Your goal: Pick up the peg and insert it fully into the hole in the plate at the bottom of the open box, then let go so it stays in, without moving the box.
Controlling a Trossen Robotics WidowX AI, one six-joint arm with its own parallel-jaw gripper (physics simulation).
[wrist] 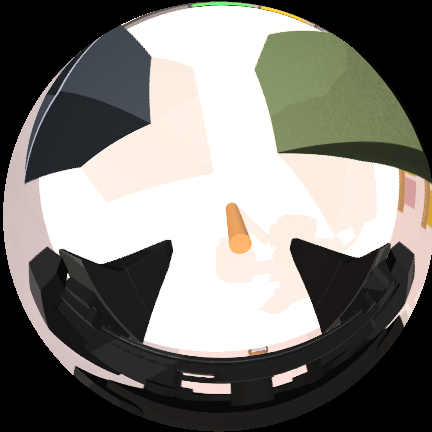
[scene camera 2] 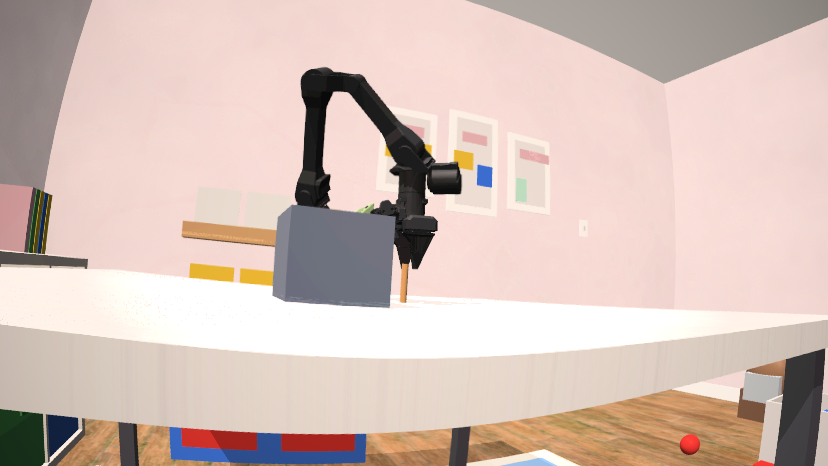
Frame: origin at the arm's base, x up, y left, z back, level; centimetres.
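Seen in the pictures: gripper, between the fingertips: [wrist: 233,245] [scene camera 2: 409,269].
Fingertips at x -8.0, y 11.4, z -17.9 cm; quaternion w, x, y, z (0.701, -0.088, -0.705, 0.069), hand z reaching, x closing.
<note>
A point is followed by its place in that frame.
The orange peg [scene camera 2: 403,283] {y 10.2, x -10.9, z -18.0 cm} [wrist: 237,229] {y 10.0, x -7.5, z -17.4 cm} stands upright on the white table. My gripper [scene camera 2: 409,265] {y 11.4, x -8.0, z -17.9 cm} [wrist: 233,245] {y 11.4, x -8.0, z -17.9 cm} is open and points down, low over the peg. In the wrist view the peg's top shows between the two spread fingertips, a little nearer the right one, with white table visible on both sides of it. In the scene view the fingertips are about level with the peg's top. The grey box [scene camera 2: 336,257] {y -11.5, x -7.9, z -39.8 cm} [wrist: 120,75] {y -6.4, x -7.7, z -24.0 cm} stands beside the peg, to its left in the scene view and at the upper left in the wrist view. The plate and its hole are hidden by the box's walls.
A green block-like object [wrist: 320,95] stands at the upper right in the wrist view; a bit of green [scene camera 2: 365,208] {y 4.1, x 4.9, z -9.5 cm} shows behind the box in the scene view. The white table [scene camera 2: 405,335] {y -17.0, x -14.8, z -73.8 cm} has its near edge toward the scene camera. The arm rises behind the box.
</note>
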